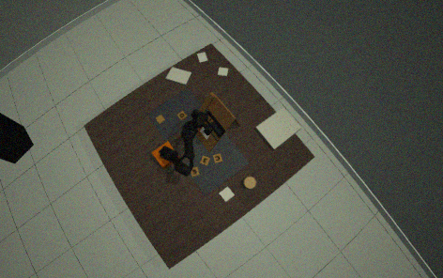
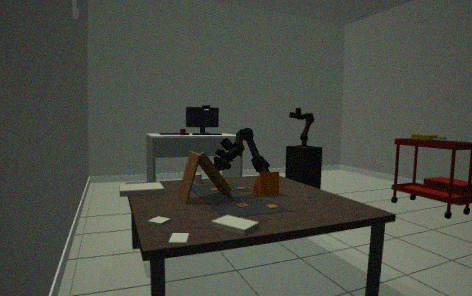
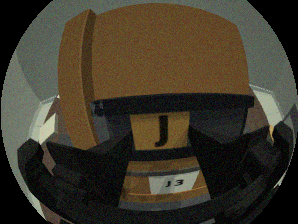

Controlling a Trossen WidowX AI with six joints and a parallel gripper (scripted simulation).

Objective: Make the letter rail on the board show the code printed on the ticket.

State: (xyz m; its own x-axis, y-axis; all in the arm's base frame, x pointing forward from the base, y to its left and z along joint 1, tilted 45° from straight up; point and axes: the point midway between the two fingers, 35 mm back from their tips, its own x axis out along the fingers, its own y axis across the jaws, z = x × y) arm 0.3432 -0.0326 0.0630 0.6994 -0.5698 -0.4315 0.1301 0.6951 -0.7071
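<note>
Right now the white ticket is 6 cm behind my gripper tip, 1 cm to the right of it and 9 cm below it. The rest, counted from my gripper tip: tan letter tile (right at my gripper tip); then white slab (35 cm ahead, 35 cm to the right, 15 cm below); then white pad (13 cm ahead, 52 cm to the left, 16 cm below).
</note>
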